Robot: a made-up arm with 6 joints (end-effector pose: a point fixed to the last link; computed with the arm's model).
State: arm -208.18 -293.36 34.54 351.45 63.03 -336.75
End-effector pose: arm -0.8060 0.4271 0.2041 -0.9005 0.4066 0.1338 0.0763
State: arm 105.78 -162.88 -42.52 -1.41 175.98 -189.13
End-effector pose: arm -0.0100 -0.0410 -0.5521 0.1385 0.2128 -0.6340 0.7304
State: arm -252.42 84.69 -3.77 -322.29 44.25 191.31
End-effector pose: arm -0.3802 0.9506 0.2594 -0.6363 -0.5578 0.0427 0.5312
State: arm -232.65 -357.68 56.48 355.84 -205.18 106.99
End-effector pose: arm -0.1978 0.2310 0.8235 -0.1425 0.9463 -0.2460 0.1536
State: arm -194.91 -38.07 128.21 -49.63 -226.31 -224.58
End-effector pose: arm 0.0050 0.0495 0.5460 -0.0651 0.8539 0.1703 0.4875
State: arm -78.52 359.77 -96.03 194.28 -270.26 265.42
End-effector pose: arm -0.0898 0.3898 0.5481 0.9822 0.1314 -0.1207 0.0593
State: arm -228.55 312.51 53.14 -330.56 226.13 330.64
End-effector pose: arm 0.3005 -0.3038 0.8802 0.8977 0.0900 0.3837 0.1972
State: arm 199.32 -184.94 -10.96 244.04 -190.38 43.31
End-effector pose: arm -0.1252 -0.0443 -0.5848 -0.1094 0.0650 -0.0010 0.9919
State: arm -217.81 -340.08 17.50 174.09 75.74 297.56
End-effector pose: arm -0.2954 0.1866 1.1126 -0.0279 0.3294 -0.7422 0.5830
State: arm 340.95 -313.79 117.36 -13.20 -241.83 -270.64
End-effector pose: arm 0.3447 -0.1239 0.1879 -0.4825 -0.4026 0.5304 0.5690
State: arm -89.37 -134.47 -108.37 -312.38 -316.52 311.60
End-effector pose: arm 0.0863 -0.0549 -0.4419 0.5424 0.7601 -0.0271 0.3568
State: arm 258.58 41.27 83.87 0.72 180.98 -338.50
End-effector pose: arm -0.0931 -0.5669 0.4253 -0.3966 -0.2190 -0.5768 0.6797
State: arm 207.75 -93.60 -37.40 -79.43 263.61 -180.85
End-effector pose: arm 0.7748 0.2434 -0.1099 0.3582 -0.6356 0.6652 0.1588
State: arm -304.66 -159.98 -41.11 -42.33 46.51 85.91
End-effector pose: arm 0.0000 -0.0724 -0.7733 -0.0496 0.9566 -0.2602 0.1214
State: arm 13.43 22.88 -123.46 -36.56 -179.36 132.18
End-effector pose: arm -0.0837 0.0025 0.6217 -0.6269 -0.1398 -0.7662 0.0166
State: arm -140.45 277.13 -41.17 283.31 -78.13 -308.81
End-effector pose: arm 0.7523 0.4368 -0.0042 0.7902 0.1627 0.3006 0.5086
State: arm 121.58 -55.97 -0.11 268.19 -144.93 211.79
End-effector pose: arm 0.2766 -0.6296 0.6637 -0.8395 -0.1268 0.4699 0.2416
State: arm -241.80 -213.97 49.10 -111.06 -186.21 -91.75
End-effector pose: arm -0.1099 0.1877 -0.5027 -0.0820 0.1361 0.9178 0.3639
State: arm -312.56 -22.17 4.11 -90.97 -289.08 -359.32
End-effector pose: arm -0.1548 -0.3153 1.1095 0.3348 0.4847 -0.2085 0.7807
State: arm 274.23 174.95 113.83 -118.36 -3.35 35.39
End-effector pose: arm -0.0068 0.4658 -0.1334 -0.0348 -0.5700 -0.8182 0.0656
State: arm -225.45 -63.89 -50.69 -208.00 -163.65 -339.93
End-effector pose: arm 0.5158 -0.5299 0.3356 -0.3512 -0.2531 -0.0155 0.9013
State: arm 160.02 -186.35 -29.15 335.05 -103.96 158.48
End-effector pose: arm -0.3728 0.0578 -0.5557 0.1831 -0.3358 -0.2109 0.8996
